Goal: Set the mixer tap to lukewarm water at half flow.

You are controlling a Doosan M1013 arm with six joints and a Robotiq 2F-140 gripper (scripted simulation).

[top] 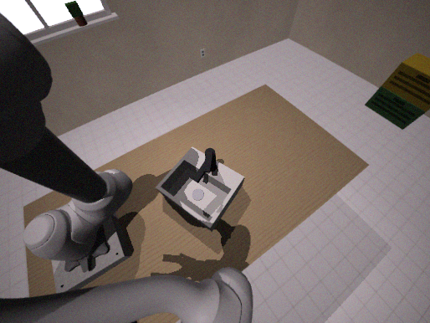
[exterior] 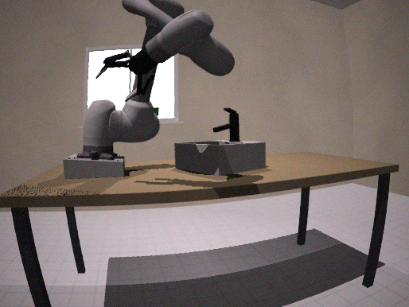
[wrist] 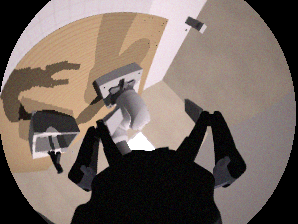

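My hand is 53 cm short of the black mixer tap, 35 cm to the right of it and 13 cm above it. From my hand the other things lie so: sink basin: 44 cm ahead, 32 cm to the left, 32 cm below.
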